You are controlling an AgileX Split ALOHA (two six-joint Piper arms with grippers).
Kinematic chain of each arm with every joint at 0, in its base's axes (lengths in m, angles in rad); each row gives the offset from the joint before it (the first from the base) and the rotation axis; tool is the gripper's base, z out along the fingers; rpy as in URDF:
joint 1: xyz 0 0 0.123 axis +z
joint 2: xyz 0 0 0 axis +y
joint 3: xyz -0.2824 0 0.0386 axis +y
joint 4: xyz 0.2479 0 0.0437 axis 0.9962 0 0.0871
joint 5: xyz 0 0 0 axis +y
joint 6: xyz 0.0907 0 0.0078 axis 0.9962 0 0.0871
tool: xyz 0 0 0 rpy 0 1.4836 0
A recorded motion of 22 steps. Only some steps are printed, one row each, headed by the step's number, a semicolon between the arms.
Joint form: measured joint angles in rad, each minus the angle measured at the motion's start. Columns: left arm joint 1, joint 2, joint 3, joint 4, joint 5, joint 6; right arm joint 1, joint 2, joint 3, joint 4, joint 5, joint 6.
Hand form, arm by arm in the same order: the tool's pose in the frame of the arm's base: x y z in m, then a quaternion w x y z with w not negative. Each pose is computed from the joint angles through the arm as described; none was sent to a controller.
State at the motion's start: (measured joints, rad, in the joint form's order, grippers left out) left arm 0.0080 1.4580 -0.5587 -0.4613 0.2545 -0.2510; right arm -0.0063 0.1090 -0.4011 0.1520 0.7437 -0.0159
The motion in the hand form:
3: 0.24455 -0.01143 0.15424 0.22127 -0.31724 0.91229 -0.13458; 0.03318 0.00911 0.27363 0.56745 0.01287 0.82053 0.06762
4: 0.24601 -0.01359 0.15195 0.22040 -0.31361 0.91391 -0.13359; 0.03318 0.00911 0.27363 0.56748 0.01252 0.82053 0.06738
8: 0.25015 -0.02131 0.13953 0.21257 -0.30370 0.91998 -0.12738; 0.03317 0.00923 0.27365 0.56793 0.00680 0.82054 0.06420
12: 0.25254 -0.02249 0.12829 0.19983 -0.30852 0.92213 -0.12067; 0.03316 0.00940 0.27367 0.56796 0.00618 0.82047 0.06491
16: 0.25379 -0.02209 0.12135 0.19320 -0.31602 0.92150 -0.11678; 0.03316 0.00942 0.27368 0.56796 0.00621 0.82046 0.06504
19: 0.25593 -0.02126 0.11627 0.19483 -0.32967 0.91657 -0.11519; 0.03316 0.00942 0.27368 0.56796 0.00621 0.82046 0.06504
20: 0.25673 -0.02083 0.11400 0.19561 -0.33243 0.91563 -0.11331; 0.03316 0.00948 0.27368 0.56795 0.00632 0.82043 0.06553
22: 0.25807 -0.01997 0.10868 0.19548 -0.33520 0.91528 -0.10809; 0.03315 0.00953 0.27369 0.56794 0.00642 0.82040 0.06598
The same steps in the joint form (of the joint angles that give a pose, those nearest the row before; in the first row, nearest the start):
3: -0.0170 0.0420 -0.0019 -0.0030 -0.0276 0.0001; 0.0001 0.0000 0.0000 -0.0001 -0.0025 -0.0003
4: -0.0273 0.0546 -0.0039 -0.0029 -0.0372 0.0000; 0.0001 0.0000 0.0000 -0.0001 -0.0025 -0.0011
8: -0.0642 0.1118 -0.0052 -0.0068 -0.0790 -0.0009; 0.0000 0.0000 0.0000 0.0019 -0.0025 -0.0157
12: -0.0710 0.1607 -0.0070 -0.0147 -0.0987 -0.0036; 0.0000 0.0000 0.0000 0.0047 -0.0024 -0.0180
16: -0.0711 0.1901 -0.0069 -0.0269 -0.1137 -0.0039; -0.0001 0.0000 0.0000 0.0051 -0.0024 -0.0181
19: -0.0711 0.2139 -0.0070 -0.0519 -0.1418 -0.0048; -0.0001 0.0000 0.0000 0.0051 -0.0024 -0.0181
20: -0.0711 0.2242 -0.0070 -0.0564 -0.1534 -0.0047; -0.0001 0.0000 0.0000 0.0061 -0.0025 -0.0180
22: -0.0711 0.2475 -0.0070 -0.0585 -0.1748 -0.0047; 0.0001 0.0000 0.0000 0.0068 -0.0024 -0.0179

